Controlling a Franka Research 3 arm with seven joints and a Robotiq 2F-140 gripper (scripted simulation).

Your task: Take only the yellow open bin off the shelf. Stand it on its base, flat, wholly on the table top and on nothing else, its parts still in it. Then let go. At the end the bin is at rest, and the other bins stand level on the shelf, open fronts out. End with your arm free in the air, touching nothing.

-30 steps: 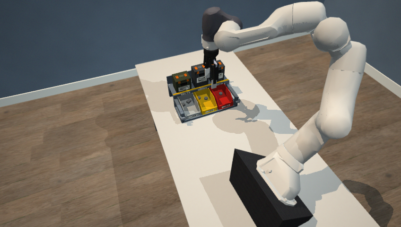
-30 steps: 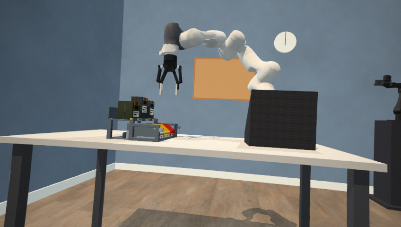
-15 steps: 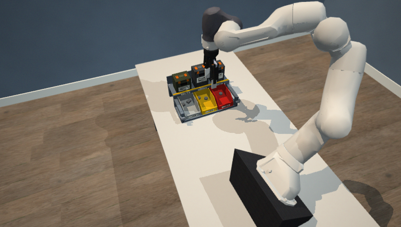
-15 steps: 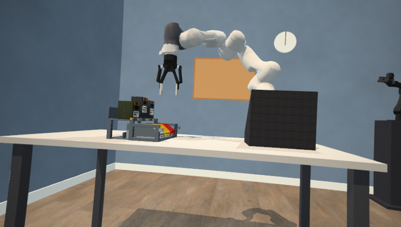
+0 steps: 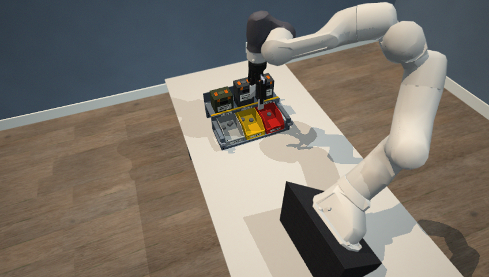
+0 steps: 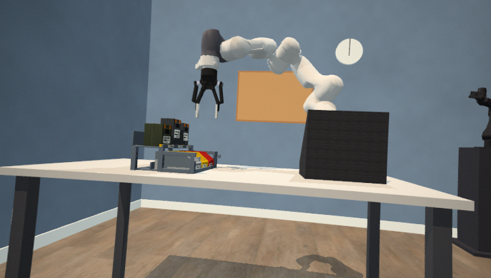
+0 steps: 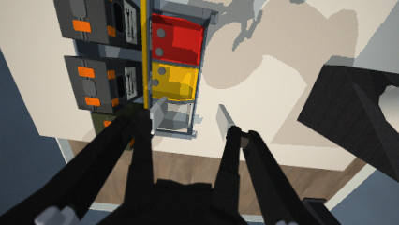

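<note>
Right now the yellow open bin is 80 mm ahead of my hand and 230 mm below it. Round my hand: grey bin (80 mm ahead, 110 mm to the left, 230 mm below); red bin (80 mm ahead, 110 mm to the right, 230 mm below).
</note>
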